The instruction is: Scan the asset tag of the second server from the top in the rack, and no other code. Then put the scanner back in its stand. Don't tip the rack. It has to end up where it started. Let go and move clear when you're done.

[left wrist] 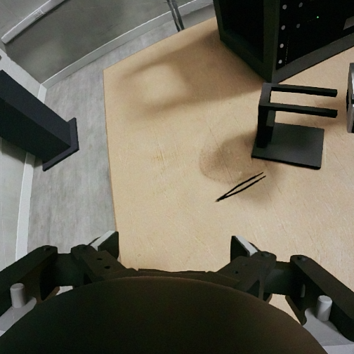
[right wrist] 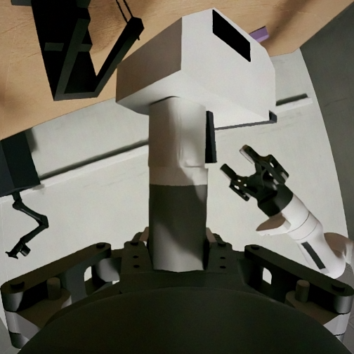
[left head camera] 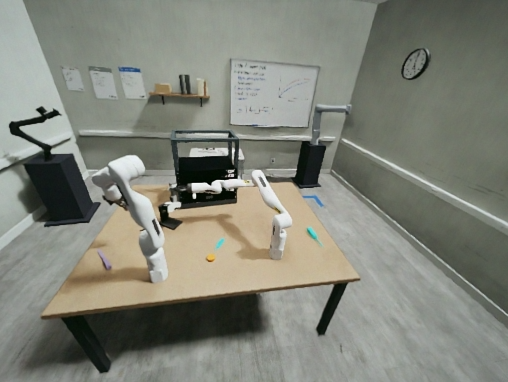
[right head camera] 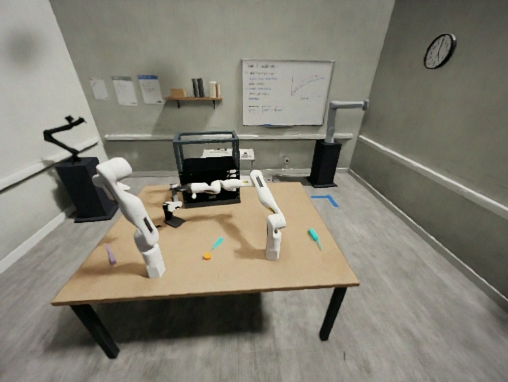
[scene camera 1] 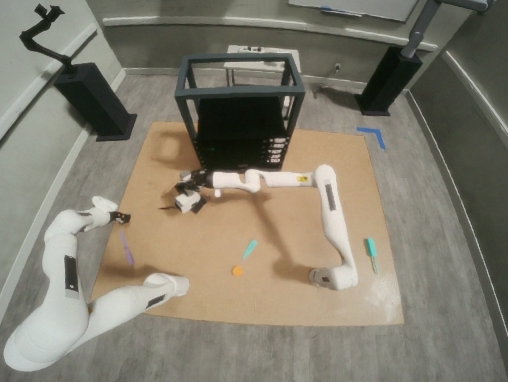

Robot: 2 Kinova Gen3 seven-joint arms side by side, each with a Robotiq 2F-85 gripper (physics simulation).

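Pixels of known places: left gripper, between the fingertips: [left head camera: 119,207] [scene camera 1: 120,210]; right gripper, between the fingertips: [left head camera: 168,188] [right head camera: 169,188] [scene camera 1: 179,179]; left arm's base, origin of its link: [left head camera: 159,275] [right head camera: 157,271] [scene camera 1: 180,284]; right arm's base, origin of its link: [left head camera: 275,254] [right head camera: 272,255] [scene camera 1: 316,277].
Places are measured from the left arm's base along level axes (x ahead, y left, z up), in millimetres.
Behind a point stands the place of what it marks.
The white scanner [left head camera: 172,205] {x 367, y -63, z 242 mm} [scene camera 1: 188,202] {x 373, y -68, z 246 mm} [right wrist: 195,75] has its grey handle between the fingers of my right gripper [right wrist: 176,238], which is shut on it. The scanner is in the air close by the black stand [left wrist: 295,145] [right wrist: 75,50]; in the right wrist view the stand's arms show beside its head, apart from it. The dark rack [left head camera: 175,150] {x 658, y -91, z 532 mm} [scene camera 1: 240,92] {x 677, y -317, z 611 mm} [left wrist: 272,40] stands upright behind, with white labels [scene camera 1: 276,150] {x 674, y -503, z 260 mm} at the right of its servers; my right arm passes in front of its lower part. My left gripper [scene camera 1: 127,218] [left wrist: 174,245] is open and empty, over the table's left edge.
Black tweezers [left wrist: 240,187] [scene camera 1: 167,207] {x 433, y 142, z 2 mm} lie near the stand. A purple tool [scene camera 1: 127,249] {x 173, y 331, z 11 mm} lies below my left gripper in the scene view. A teal tool [scene camera 1: 249,249] {x 184, y -362, z 10 mm} and an orange disc [scene camera 1: 237,271] {x 73, y -299, z 19 mm} lie between the arm bases. A teal screwdriver [scene camera 1: 371,248] {x 176, y -1072, z 28 mm} lies at the right.
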